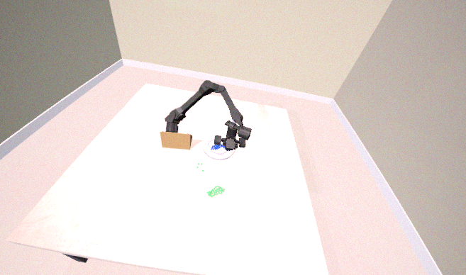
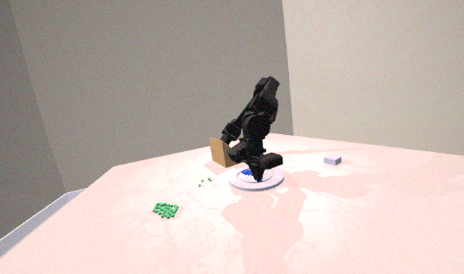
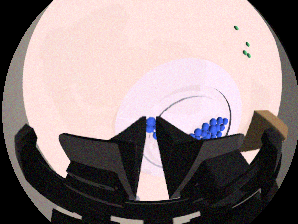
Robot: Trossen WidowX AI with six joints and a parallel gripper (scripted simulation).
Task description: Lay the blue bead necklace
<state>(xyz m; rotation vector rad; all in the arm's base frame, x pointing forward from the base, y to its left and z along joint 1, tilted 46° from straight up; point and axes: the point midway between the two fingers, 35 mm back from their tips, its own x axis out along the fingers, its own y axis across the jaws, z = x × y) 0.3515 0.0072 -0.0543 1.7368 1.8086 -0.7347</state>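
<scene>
Right now the round white bead board is 60 mm behind my gripper tip, 30 mm to the left of it and 10 mm below it. Round my gripper tip: small grey block 50 mm ahead, 330 mm to the left, 10 mm below.
</scene>
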